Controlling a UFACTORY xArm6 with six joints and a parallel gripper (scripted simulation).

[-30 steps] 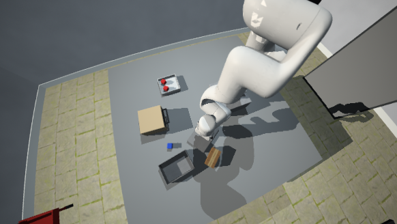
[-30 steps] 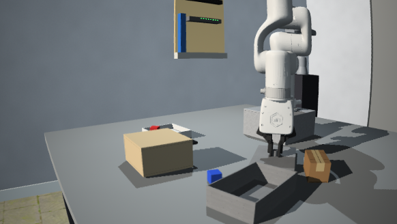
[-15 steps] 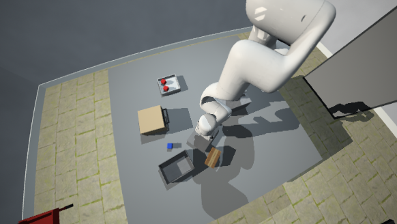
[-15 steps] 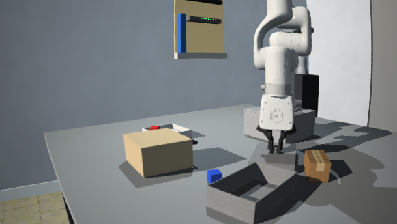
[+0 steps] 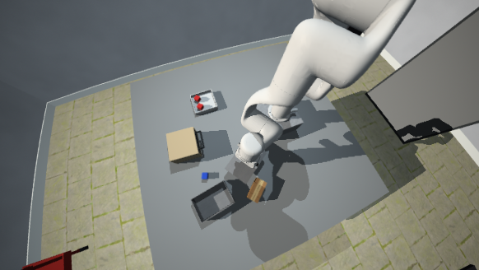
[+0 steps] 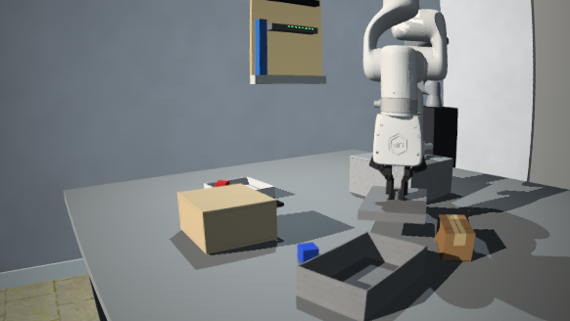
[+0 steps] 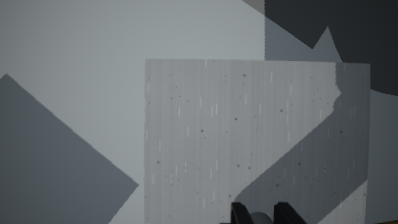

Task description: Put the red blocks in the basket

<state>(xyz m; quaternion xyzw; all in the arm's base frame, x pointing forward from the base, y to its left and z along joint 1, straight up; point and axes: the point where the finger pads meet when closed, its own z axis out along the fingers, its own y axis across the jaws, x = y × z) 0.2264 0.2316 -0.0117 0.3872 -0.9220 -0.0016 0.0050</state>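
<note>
My hand is 22 cm short of the blue block, 4 cm to the right of it and 8 cm above it. Also, from my hand: knobbed lid 3 cm below; green block 4 cm behind, 13 cm to the left, 8 cm below; cardboard box 3 cm behind, 15 cm to the left, 6 cm below.
</note>
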